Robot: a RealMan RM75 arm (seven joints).
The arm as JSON. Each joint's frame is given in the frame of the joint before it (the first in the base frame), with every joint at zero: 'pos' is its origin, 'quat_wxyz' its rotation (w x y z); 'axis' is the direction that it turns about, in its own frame. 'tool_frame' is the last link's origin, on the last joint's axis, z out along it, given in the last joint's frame.
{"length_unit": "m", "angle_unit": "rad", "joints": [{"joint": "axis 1", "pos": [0.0, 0.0, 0.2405], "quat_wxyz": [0.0, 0.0, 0.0, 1.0], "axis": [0.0, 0.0, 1.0]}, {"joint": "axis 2", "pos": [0.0, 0.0, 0.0], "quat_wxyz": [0.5, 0.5, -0.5, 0.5], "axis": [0.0, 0.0, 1.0]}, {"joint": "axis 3", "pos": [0.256, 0.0, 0.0], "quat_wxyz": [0.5, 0.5, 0.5, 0.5], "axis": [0.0, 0.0, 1.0]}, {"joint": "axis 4", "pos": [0.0, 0.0, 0.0], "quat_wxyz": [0.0, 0.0, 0.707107, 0.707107], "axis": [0.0, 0.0, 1.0]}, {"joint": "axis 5", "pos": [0.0, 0.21, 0.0], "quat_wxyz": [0.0, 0.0, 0.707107, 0.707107], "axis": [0.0, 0.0, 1.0]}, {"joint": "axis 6", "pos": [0.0, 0.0, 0.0], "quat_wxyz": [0.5, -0.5, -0.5, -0.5], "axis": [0.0, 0.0, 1.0]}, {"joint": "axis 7", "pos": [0.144, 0.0, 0.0], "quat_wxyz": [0.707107, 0.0, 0.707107, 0.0], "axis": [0.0, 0.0, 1.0]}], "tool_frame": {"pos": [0.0, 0.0, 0.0], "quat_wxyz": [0.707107, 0.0, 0.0, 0.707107]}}
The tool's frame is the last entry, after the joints.
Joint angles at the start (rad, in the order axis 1, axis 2, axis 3, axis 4, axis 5, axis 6, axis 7):
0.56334, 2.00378, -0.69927, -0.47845, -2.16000, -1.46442, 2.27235
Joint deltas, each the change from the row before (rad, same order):
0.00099, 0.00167, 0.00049, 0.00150, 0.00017, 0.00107, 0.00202
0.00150, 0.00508, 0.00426, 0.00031, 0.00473, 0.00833, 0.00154
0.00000, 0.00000, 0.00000, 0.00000, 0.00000, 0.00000, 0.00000
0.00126, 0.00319, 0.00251, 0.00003, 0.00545, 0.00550, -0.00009
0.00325, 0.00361, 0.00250, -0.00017, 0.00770, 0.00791, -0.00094
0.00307, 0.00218, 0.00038, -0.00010, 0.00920, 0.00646, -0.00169
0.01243, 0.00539, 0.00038, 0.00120, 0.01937, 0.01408, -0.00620
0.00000, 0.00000, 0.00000, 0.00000, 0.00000, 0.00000, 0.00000
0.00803, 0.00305, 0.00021, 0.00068, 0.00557, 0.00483, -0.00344
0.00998, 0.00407, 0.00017, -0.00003, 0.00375, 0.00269, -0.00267
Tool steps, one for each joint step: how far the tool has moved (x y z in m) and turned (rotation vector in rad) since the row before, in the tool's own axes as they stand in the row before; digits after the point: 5 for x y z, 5 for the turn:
0.00022, 0.00033, 0.00097, -0.00169, 0.00021, 0.00310
-0.00091, 0.00064, 0.00201, -0.00270, -0.01042, 0.00422
0.00000, 0.00000, 0.00000, 0.00000, 0.00000, 0.00000
-0.00096, 0.00070, 0.00130, -0.00307, -0.00844, 0.00146
-0.00197, 0.00125, 0.00176, -0.00358, -0.01120, -0.00089
-0.00205, 0.00129, 0.00134, -0.00386, -0.01004, -0.00242
-0.00557, 0.00436, 0.00434, -0.01078, -0.01889, -0.01154
0.00000, 0.00000, 0.00000, 0.00000, 0.00000, 0.00000
-0.00251, 0.00257, 0.00269, -0.00544, -0.00434, -0.00800
-0.00254, 0.00336, 0.00339, -0.00726, -0.00103, -0.00942

